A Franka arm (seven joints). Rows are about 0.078 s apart.
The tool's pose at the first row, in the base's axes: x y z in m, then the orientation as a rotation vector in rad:
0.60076 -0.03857 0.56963 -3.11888 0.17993 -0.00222
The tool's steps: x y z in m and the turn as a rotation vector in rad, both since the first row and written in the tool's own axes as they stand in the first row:
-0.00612 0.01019 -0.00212 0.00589 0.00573 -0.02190
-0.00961 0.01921 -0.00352 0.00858 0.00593 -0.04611
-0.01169 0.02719 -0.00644 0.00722 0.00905 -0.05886
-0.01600 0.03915 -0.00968 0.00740 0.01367 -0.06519
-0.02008 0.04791 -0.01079 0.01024 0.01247 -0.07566
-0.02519 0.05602 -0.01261 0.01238 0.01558 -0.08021
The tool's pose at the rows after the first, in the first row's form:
0.59350 -0.04802 0.57157 -3.11511 0.14558 -0.01196
0.58900 -0.05661 0.57281 -3.11399 0.10777 -0.01284
0.58601 -0.06434 0.57559 -3.11614 0.08801 -0.01775
0.58034 -0.07578 0.57861 -3.11644 0.07821 -0.02504
0.57528 -0.08403 0.57957 -3.11393 0.06181 -0.02355
0.56927 -0.09153 0.58124 -3.11207 0.05473 -0.02862

